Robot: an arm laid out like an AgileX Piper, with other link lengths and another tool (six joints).
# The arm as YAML. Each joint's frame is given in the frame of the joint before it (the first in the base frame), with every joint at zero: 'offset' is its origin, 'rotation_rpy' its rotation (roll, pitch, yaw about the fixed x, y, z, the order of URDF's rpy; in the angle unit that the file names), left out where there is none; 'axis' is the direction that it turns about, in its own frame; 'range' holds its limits. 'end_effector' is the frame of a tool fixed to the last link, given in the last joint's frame.
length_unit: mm
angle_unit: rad
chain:
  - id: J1
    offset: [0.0, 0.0, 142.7]
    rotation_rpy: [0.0, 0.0, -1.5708]
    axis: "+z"
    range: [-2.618, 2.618]
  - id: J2
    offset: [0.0, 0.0, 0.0]
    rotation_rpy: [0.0, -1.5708, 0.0]
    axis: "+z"
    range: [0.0, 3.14]
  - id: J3
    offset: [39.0, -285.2, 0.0]
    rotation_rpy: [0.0, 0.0, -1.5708]
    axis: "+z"
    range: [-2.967, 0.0]
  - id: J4
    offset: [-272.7, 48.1, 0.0]
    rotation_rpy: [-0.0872, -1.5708, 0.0]
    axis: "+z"
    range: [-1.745, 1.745]
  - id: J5
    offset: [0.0, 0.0, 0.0]
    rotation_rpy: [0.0, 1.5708, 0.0]
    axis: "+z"
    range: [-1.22, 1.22]
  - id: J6
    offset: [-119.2, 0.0, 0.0]
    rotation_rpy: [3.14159, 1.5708, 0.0]
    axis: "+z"
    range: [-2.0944, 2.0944]
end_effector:
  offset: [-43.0, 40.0, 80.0]
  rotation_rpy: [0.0, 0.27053, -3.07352]
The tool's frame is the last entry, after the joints.
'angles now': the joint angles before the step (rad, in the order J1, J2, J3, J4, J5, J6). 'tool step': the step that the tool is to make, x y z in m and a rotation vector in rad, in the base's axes. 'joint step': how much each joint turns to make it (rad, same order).
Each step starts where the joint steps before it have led.
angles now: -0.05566, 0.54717, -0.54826, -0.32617, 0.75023, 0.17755
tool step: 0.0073, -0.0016, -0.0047, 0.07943, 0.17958, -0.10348
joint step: -0.00031, 0.17900, -0.11117, 0.00392, 0.14403, 0.08752
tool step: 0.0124, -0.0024, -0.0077, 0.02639, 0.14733, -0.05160
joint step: -0.00187, 0.16670, -0.08784, 0.00064, 0.08179, 0.03074
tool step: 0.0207, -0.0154, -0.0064, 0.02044, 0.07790, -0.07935
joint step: -0.06994, 0.14850, -0.07661, 0.01033, 0.00972, 0.00651
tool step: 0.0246, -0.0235, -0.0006, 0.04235, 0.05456, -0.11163
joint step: -0.10033, 0.15184, -0.11329, 0.03359, 0.02352, -0.00048
